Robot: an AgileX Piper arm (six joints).
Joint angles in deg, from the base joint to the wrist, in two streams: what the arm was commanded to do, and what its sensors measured. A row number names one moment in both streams.
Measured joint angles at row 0:
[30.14, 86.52, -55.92, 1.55, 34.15, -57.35]
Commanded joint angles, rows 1 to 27:
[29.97, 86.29, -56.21, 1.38, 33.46, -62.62]
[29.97, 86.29, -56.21, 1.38, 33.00, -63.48]
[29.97, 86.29, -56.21, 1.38, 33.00, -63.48]
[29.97, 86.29, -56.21, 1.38, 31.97, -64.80]
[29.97, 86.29, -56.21, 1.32, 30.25, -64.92]
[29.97, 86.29, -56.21, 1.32, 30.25, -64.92]
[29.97, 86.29, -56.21, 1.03, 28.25, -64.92]
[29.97, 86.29, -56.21, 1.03, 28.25, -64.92]
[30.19, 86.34, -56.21, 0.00, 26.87, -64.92]
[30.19, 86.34, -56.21, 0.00, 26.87, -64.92]
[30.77, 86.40, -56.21, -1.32, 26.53, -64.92]
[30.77, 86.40, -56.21, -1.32, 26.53, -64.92]
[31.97, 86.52, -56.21, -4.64, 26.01, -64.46]
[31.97, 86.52, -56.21, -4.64, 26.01, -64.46]
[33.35, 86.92, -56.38, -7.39, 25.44, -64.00]
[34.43, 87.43, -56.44, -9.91, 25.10, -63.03]
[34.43, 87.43, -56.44, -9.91, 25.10, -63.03]
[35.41, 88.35, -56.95, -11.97, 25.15, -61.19]
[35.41, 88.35, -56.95, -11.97, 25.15, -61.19]
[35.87, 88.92, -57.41, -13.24, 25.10, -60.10]
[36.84, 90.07, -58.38, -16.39, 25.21, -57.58]
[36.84, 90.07, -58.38, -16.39, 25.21, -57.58]
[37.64, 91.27, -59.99, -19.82, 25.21, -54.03]
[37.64, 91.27, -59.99, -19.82, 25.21, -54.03]
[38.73, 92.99, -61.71, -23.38, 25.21, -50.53]
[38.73, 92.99, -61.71, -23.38, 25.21, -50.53]
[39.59, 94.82, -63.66, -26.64, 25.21, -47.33]
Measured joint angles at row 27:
[38.45, 92.65, -61.19, -22.06, 25.38, -52.14]
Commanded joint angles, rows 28 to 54:
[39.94, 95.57, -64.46, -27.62, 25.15, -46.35]
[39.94, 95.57, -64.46, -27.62, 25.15, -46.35]
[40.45, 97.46, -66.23, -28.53, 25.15, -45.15]
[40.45, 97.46, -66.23, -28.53, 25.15, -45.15]
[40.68, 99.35, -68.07, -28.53, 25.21, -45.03]
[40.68, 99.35, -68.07, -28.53, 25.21, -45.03]
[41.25, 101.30, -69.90, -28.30, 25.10, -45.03]
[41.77, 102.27, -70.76, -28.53, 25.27, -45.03]
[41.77, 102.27, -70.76, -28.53, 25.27, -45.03]
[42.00, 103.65, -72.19, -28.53, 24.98, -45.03]
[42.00, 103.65, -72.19, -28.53, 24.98, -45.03]
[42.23, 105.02, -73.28, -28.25, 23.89, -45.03]
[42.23, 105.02, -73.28, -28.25, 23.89, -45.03]
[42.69, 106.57, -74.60, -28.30, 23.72, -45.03]
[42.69, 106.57, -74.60, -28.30, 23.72, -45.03]
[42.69, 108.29, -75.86, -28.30, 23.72, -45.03]
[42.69, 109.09, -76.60, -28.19, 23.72, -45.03]
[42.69, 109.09, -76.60, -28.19, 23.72, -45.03]
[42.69, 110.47, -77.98, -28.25, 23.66, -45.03]
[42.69, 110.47, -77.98, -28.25, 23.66, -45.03]
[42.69, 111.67, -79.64, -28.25, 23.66, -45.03]
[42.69, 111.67, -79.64, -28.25, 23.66, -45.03]
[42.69, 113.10, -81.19, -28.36, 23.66, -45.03]
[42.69, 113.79, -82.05, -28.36, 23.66, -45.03]
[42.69, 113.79, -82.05, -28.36, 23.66, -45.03]
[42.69, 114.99, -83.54, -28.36, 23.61, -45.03]
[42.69, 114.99, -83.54, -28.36, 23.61, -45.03]
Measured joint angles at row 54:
[42.69, 113.56, -81.47, -28.07, 23.89, -45.21]
